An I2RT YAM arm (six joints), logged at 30 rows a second.
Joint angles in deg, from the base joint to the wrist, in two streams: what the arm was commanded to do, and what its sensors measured. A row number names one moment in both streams.
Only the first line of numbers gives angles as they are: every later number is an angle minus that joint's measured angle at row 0.
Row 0, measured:
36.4, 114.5, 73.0, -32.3, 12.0, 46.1
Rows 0 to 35, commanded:
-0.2, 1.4, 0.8, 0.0, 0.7, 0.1
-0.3, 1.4, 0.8, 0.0, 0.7, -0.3
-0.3, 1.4, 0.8, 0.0, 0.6, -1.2
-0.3, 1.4, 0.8, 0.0, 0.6, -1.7
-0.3, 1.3, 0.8, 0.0, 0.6, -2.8
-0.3, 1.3, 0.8, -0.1, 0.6, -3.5
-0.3, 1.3, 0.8, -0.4, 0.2, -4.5
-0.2, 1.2, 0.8, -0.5, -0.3, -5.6
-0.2, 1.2, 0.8, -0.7, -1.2, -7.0
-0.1, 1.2, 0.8, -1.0, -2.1, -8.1
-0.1, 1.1, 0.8, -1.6, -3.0, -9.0
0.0, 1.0, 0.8, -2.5, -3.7, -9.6
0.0, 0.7, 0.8, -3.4, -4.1, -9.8
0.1, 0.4, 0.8, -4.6, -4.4, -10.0
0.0, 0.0, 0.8, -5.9, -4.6, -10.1
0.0, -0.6, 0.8, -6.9, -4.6, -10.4
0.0, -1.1, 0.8, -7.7, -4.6, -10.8
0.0, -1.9, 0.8, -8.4, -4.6, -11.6
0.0, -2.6, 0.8, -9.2, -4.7, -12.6
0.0, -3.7, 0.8, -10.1, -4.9, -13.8
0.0, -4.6, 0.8, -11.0, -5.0, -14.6
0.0, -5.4, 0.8, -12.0, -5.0, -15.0
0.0, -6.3, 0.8, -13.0, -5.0, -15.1
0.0, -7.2, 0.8, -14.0, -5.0, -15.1
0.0, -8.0, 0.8, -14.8, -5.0, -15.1
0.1, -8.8, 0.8, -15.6, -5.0, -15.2
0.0, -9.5, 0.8, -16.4, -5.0, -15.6
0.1, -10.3, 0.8, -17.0, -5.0, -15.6
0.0, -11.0, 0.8, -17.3, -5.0, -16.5
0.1, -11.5, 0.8, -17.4, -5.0, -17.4
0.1, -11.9, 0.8, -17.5, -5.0, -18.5
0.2, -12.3, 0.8, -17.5, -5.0, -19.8
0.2, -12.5, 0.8, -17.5, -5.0, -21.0
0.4, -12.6, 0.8, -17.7, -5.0, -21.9
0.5, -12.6, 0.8, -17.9, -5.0, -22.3
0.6, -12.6, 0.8, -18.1, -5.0, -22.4
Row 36, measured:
-0.2, -11.7, 1.0, -17.8, -5.0, -19.0
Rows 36 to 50, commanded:
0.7, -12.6, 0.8, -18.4, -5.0, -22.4
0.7, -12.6, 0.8, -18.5, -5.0, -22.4
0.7, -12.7, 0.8, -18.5, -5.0, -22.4
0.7, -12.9, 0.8, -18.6, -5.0, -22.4
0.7, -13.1, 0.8, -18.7, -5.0, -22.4
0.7, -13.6, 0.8, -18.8, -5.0, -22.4
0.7, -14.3, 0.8, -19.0, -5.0, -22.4
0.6, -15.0, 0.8, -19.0, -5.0, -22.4
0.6, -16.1, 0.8, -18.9, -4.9, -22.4
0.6, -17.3, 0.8, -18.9, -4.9, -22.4
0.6, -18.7, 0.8, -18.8, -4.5, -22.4
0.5, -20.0, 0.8, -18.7, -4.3, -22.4
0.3, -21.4, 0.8, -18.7, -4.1, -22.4
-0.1, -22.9, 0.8, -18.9, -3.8, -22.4
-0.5, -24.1, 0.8, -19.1, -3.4, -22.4
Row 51, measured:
0.0, -19.4, 0.6, -18.9, -4.7, -21.6
